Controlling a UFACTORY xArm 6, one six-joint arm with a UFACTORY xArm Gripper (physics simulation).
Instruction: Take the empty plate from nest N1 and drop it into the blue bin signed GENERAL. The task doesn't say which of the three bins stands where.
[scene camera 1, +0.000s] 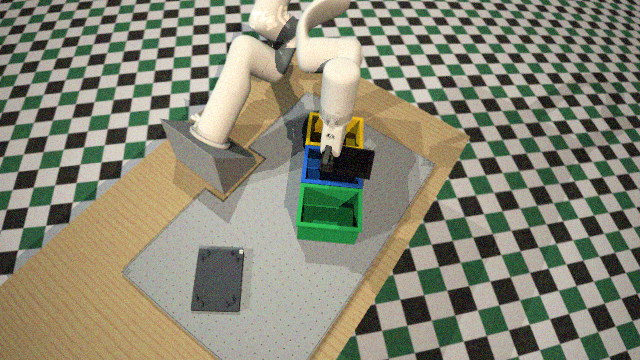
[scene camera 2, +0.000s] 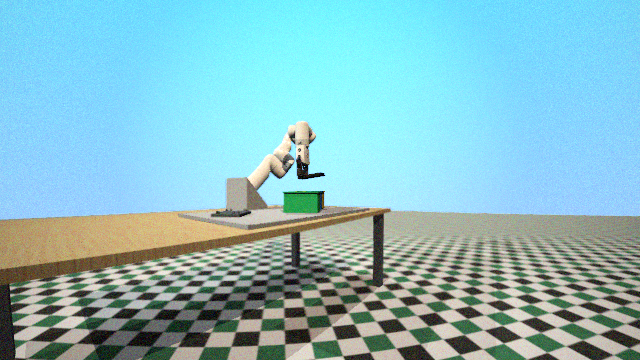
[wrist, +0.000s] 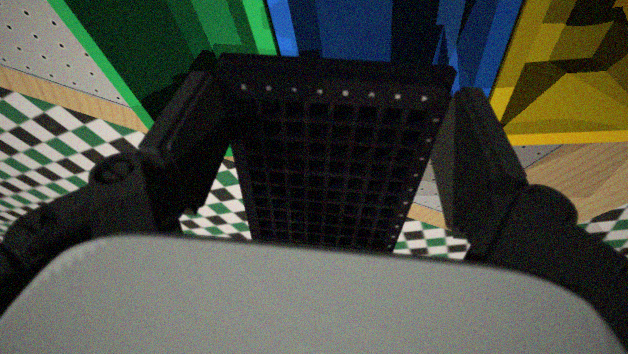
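The dark plate (scene camera 1: 354, 162) (scene camera 2: 315, 175) (wrist: 330, 165), with its grid of wells, is between the fingers of my gripper (scene camera 1: 328, 162) (scene camera 2: 302, 175) (wrist: 331, 112), which is shut on it. The plate is nearly level, above the blue bin (scene camera 1: 311, 172) (wrist: 350, 30) and apart from it, and reaches past the bin's right side in the first scene view. The blue bin is the middle one of three in a row; no sign can be read. The dark grey nest (scene camera 1: 217, 280) (scene camera 2: 230, 213) lies on the perforated board with no plate on it; no N1 mark is legible.
The green bin (scene camera 1: 327, 234) (scene camera 2: 301, 202) (wrist: 260, 30) adjoins the blue one on the near side. The yellow bin (scene camera 1: 361, 132) (wrist: 570, 137) adjoins it on the far side, partly under the arm. The grey arm pedestal (scene camera 1: 200, 155) (scene camera 2: 237, 194) stands left of the bins.
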